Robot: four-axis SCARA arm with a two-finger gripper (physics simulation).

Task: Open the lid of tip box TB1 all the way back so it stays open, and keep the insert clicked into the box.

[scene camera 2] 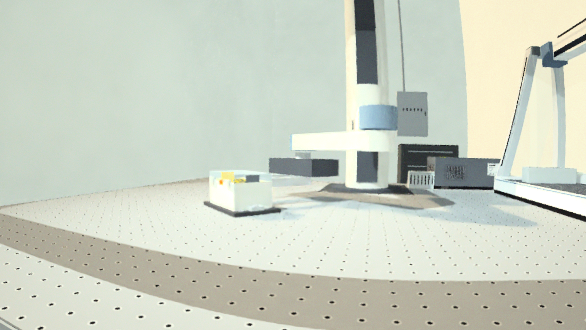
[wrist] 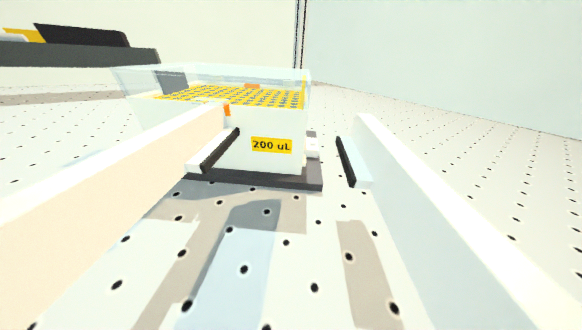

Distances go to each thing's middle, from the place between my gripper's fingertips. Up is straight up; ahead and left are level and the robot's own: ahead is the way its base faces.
The clear lid (wrist: 213, 84) is 60 mm ahead of my hand, 20 mm above it and 10 mm to the left of it. Also, from my hand: grey unit (scene camera 2: 477, 176) (670 mm to the left, 550 mm behind, 10 mm above).
